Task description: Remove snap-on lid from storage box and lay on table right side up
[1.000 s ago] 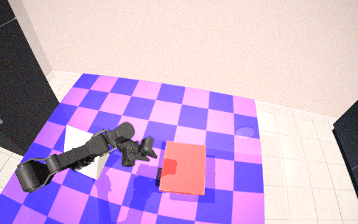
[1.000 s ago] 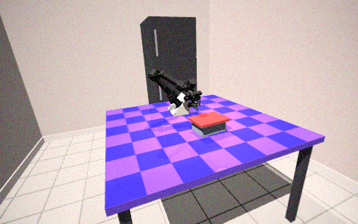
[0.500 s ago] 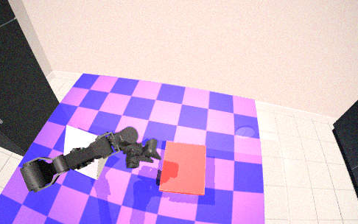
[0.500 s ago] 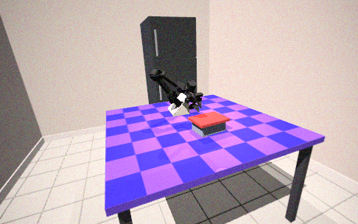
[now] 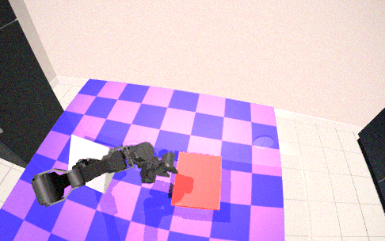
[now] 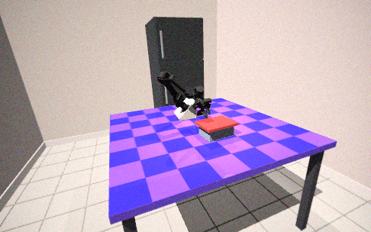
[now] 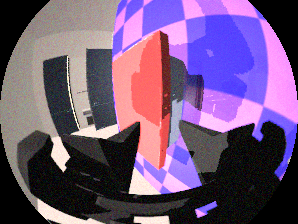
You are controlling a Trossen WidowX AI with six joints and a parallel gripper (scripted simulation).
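Right now my gripper tip is 10 cm short of the red lid and 1 cm above it. From my gripper tip the other things lie so: storage box (10 cm ahead, 6 cm below).
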